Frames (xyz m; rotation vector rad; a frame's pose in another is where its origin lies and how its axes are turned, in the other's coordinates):
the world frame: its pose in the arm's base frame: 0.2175 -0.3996 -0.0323 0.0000 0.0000 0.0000
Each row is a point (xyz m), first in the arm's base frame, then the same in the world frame.
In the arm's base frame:
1: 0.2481 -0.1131 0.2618
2: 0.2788 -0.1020 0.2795
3: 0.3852 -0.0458 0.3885
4: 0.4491 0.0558 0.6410
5: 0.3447 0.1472 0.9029
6: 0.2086 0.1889 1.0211
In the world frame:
1: 0.0306 0.2865 0.2941
2: 0.0613 0.2976 0.3118
3: 0.1677 0.3538 0.4208
4: 0.2316 0.4554 0.6733
5: 0.1272 0.5468 0.9352
6: -0.0089 0.5885 1.0534

